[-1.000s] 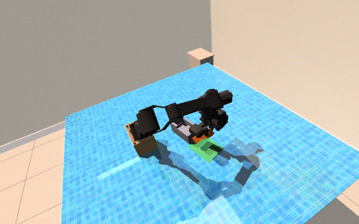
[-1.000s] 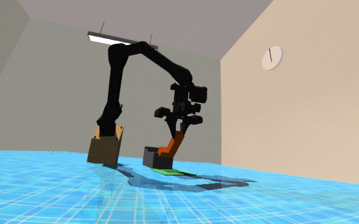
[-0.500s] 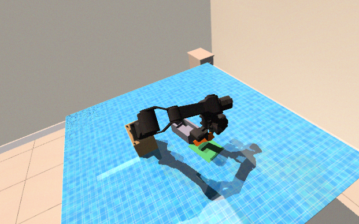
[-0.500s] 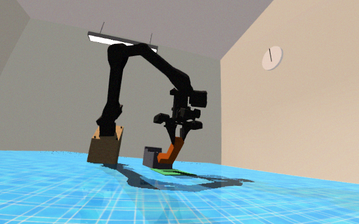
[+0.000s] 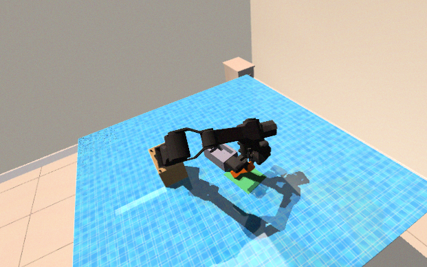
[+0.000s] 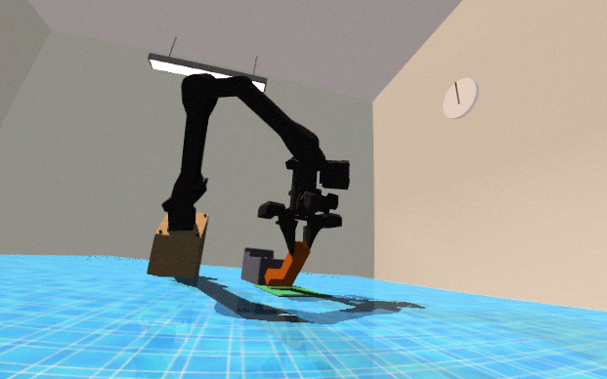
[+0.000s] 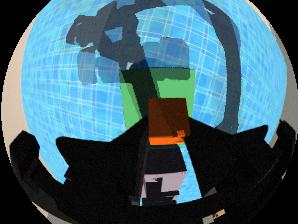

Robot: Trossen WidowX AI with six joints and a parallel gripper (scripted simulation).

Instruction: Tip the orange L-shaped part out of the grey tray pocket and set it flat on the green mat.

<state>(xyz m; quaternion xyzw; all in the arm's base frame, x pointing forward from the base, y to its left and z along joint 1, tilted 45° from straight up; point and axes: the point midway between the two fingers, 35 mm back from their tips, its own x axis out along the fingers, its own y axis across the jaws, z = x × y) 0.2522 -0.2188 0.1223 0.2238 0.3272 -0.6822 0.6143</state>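
Right now my gripper tip is 20 mm past the orange L-shaped part, 30 mm to the right of it and 30 mm above it. Also, from my gripper tip: green mat (30 mm to the left, 90 mm below).
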